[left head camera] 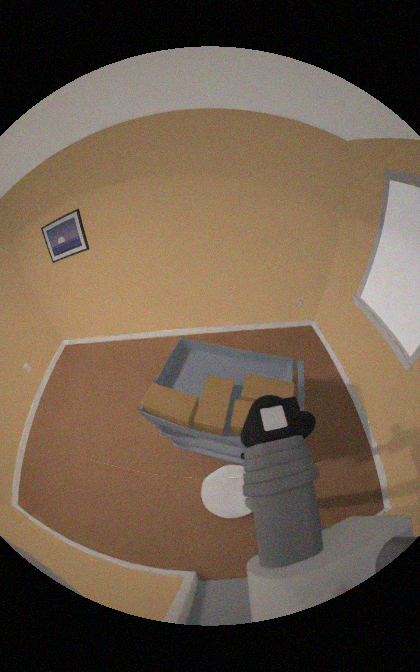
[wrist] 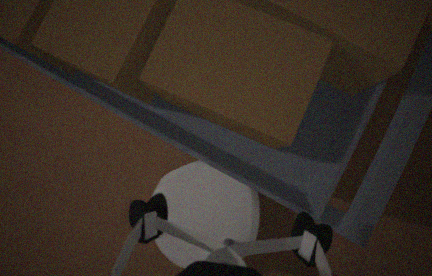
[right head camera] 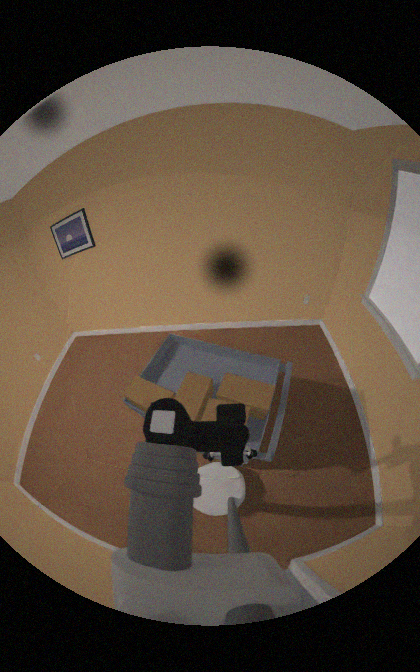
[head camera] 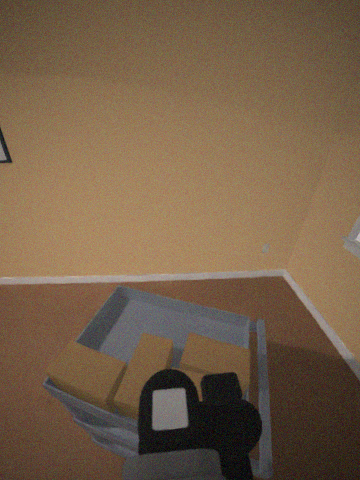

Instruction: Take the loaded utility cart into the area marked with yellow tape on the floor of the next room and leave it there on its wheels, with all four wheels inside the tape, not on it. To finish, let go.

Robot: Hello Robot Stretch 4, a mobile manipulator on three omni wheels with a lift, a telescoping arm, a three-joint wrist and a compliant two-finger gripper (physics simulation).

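Places are measured from the robot's base along level axes (x back, y right, z up), in metres.
Pixels of known places: gripper, between the fingertips: (wrist: pixel 229 220); robot's base, origin of its link: (wrist: pixel 208 208).
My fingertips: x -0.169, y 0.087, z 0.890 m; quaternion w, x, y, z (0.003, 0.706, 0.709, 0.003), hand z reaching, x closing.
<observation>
Ahead of a thing's pixels: the offset from my fingertips to its middle. "spot": to the spot under its first point.
The blue-grey utility cart (head camera: pixel 165 320) (left head camera: pixel 225 367) (right head camera: pixel 215 357) (wrist: pixel 240 160) stands in front of me, turned at an angle. Several brown boxes @(dy -0.332, dx -0.241, dz -0.065 m) (head camera: pixel 85 370) (left head camera: pixel 167 402) (right head camera: pixel 195 392) @(dy -0.012, dx -0.150, dz -0.065 m) (wrist: pixel 235 65) lie in its top tray. Its handle bar @(spot: dy +0.199, dx -0.128, dz -0.054 m) (head camera: pixel 265 400) (left head camera: pixel 301 380) (right head camera: pixel 281 410) (wrist: pixel 392 165) runs along the right end. My gripper (right head camera: pixel 230 454) (wrist: pixel 229 220) is open and points down beside the near right corner, with no part of the cart between the fingers. In the head view the wrist hides it. The cart's wheels are hidden. No taped area shows.
My round white base (left head camera: pixel 225 492) (right head camera: pixel 217 487) (wrist: pixel 200 200) is close to the cart's near side. A wall with a white baseboard (head camera: pixel 150 278) runs behind the cart, and another stands right, with a window (left head camera: pixel 395 270). A door frame (left head camera: pixel 182 595) and grey floor (left head camera: pixel 220 597) show at the bottom.
</observation>
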